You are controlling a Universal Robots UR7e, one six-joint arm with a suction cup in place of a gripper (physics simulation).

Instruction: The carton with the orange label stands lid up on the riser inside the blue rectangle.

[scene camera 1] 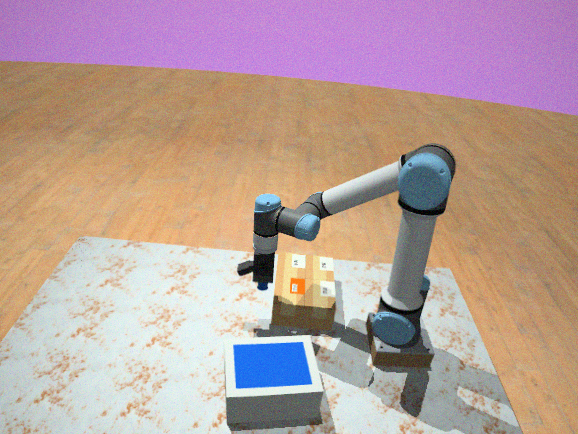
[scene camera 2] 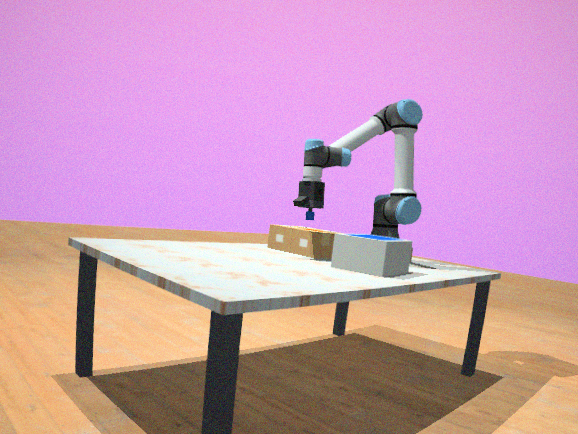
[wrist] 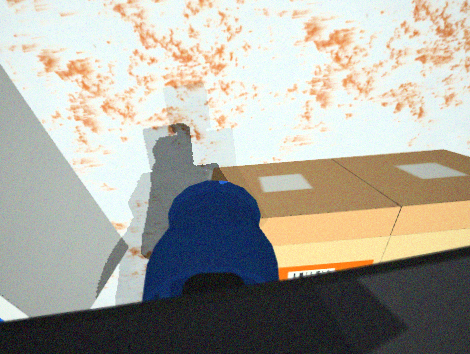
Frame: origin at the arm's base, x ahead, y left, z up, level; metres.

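Where they show: end effector, tool point: (scene camera 1: pixel 262 287) (scene camera 2: pixel 309 220) (wrist: pixel 215 222).
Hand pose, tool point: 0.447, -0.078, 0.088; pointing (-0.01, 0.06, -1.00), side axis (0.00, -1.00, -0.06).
Observation:
Each offset is from my tool point to the centre of the thing, as dx, dy, dz. Level surfaces: height alone.
The carton with the orange label {-0.091, -0.050, -0.097} (scene camera 1: pixel 291 315) (scene camera 2: pixel 306 250) (wrist: pixel 330 230) stands on the table in a block of cartons, at the block's near left corner in scene camera 1, its orange label facing up. The light grey riser {-0.041, +0.286, -0.089} (scene camera 1: pixel 272 411) (scene camera 2: pixel 357 254) (wrist: pixel 45 175) stands apart from the block and bears a filled blue rectangle {-0.041, +0.286, -0.029} (scene camera 1: pixel 272 365) (scene camera 2: pixel 377 237) on its top; no carton is on it. My suction gripper (scene camera 1: pixel 262 286) (scene camera 2: pixel 310 217) (wrist: pixel 215 205) is open, with nothing on its cup. It hangs above carton height, near the labelled carton's left side in scene camera 1.
Other cartons with white labels {-0.195, -0.046, -0.097} (scene camera 1: pixel 327 299) {-0.097, -0.193, -0.097} (scene camera 1: pixel 298 261) {-0.200, -0.189, -0.097} (scene camera 1: pixel 326 264) touch the labelled one in the block. The arm's base (scene camera 1: pixel 402 356) stands to the right of the cartons in scene camera 1. The marbled table {dz -0.149} (scene camera 1: pixel 100 325) (scene camera 2: pixel 200 265) carries everything.

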